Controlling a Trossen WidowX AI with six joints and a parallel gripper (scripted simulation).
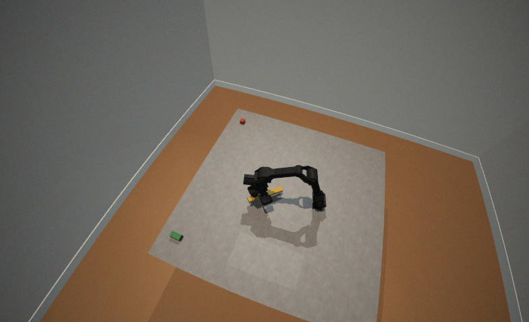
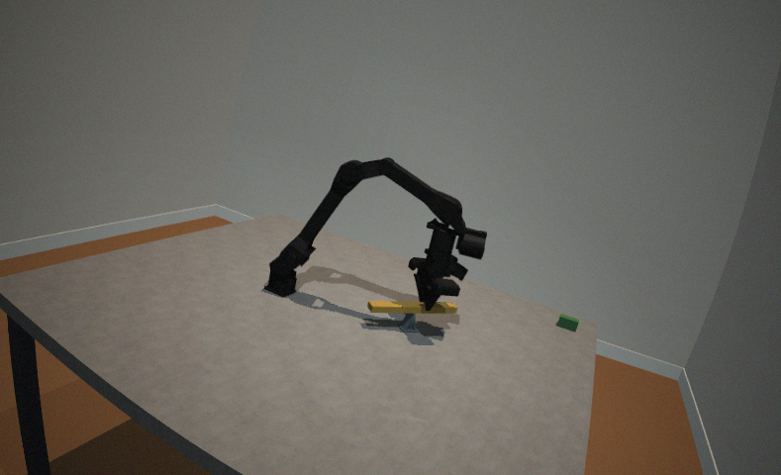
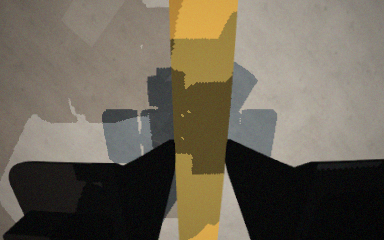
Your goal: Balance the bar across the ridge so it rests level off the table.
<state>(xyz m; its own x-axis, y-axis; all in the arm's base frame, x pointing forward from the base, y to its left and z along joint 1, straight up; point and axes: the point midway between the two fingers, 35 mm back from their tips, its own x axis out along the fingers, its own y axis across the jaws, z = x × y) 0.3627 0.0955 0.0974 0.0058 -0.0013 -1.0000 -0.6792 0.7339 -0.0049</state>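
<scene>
Right now the yellow bar is 2 cm behind my gripper tip and 2 cm to the right of it. Round my gripper tip: green block: 38 cm ahead, 40 cm to the left, 5 cm below; small red cube: 38 cm ahead, 60 cm to the right, 5 cm below.
</scene>
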